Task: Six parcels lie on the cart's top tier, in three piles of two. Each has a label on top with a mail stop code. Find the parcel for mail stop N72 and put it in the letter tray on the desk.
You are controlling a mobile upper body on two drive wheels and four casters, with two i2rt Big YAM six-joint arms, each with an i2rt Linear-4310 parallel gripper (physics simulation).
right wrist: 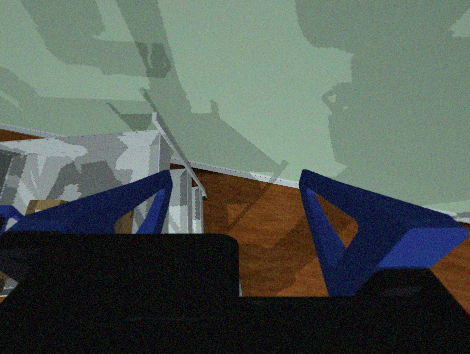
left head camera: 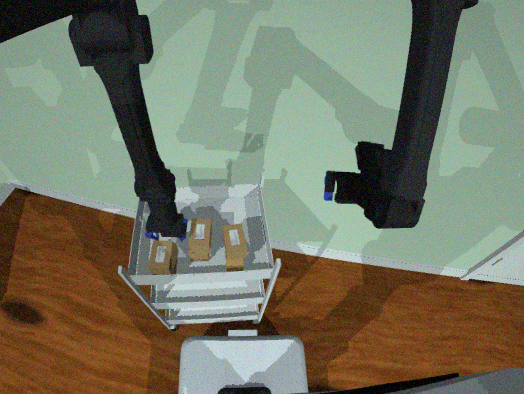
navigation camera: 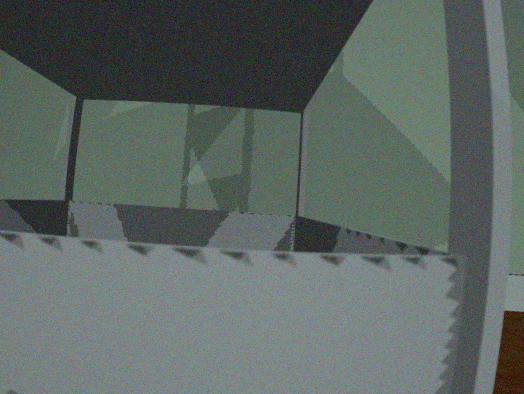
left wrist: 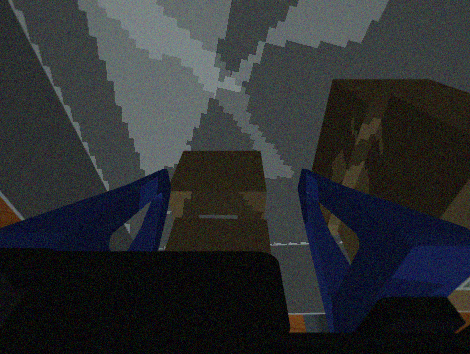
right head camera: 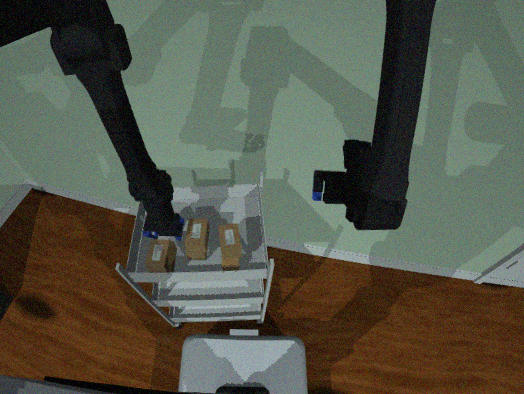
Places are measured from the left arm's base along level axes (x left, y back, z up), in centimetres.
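Where they show: left gripper, fingertip midpoint: (left head camera: 170, 239) (left wrist: 234, 178) (right head camera: 168, 238); right gripper, fingertip midpoint: (right wrist: 235, 176) (left head camera: 343, 180).
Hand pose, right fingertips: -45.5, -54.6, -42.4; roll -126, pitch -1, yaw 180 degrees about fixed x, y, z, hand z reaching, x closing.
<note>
Things, the pixels of their top centre, and the offset from my right fingertips, as dx, dy, dz. "spot": a spot on its surface instead.
- cart's top tier, surface spot: (left head camera: 205, 276) (right head camera: 200, 275) spot: +35.1, +13.8, -27.5
- left pile, top centre: (left head camera: 160, 254) (right head camera: 157, 252) +47.9, +9.6, -22.3
- middle pile, top centre: (right wrist: 37, 223) (left head camera: 200, 231) (right head camera: 196, 230) +37.0, +1.6, -22.3
- right pile, top centre: (left head camera: 234, 237) (right head camera: 229, 236) +26.8, +3.4, -22.1
Three brown parcel piles stand on the cart's top tier (left head camera: 205, 276) (right head camera: 200, 276): the left pile (left head camera: 163, 259) (right head camera: 160, 257) (left wrist: 217, 172), the middle pile (left head camera: 200, 247) (right head camera: 197, 247) (left wrist: 400, 150) and the right pile (left head camera: 235, 247) (right head camera: 230, 247). Each has a white label on top; the codes are too small to read. My left gripper (left head camera: 168, 236) (right head camera: 164, 235) (left wrist: 234, 178) is open and empty, behind the left pile, which shows between its fingertips in the left wrist view. My right gripper (left head camera: 334, 192) (right head camera: 322, 192) (right wrist: 235, 176) is open and empty, off the cart's right side. The desk and letter tray cannot be made out.
The cart has lower tiers and slanted front handles. A light grey box-shaped body (left head camera: 242, 357) (right head camera: 242, 357) stands close in front of it. A green wall (left head camera: 300, 100) (right head camera: 300, 115) rises behind. Grey tiers and a post (navigation camera: 470, 200) fill much of the navigation view.
</note>
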